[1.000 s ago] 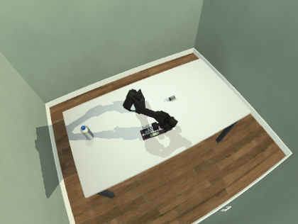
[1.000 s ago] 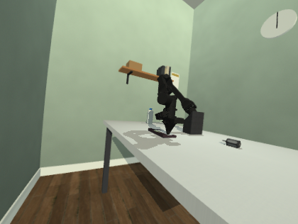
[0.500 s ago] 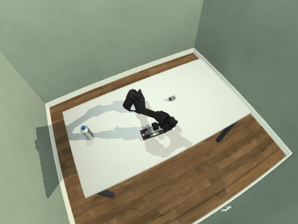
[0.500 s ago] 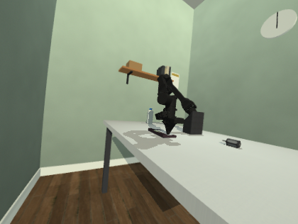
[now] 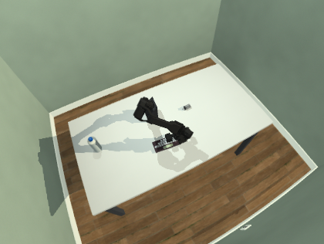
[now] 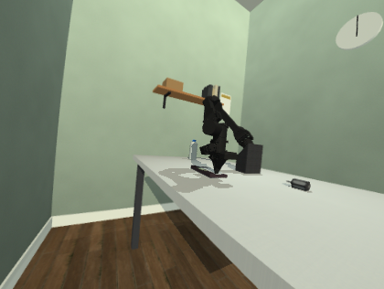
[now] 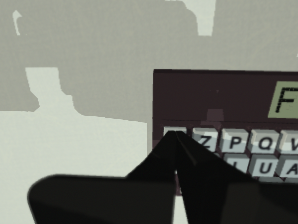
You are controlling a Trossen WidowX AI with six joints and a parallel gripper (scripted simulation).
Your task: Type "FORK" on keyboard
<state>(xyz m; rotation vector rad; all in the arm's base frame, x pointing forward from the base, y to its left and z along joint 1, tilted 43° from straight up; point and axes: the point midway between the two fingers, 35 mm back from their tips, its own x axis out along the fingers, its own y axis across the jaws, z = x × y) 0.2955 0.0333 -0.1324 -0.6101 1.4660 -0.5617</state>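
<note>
Now: the left-arrow key 18 cm to the right of my hand and 3 cm below it.
</note>
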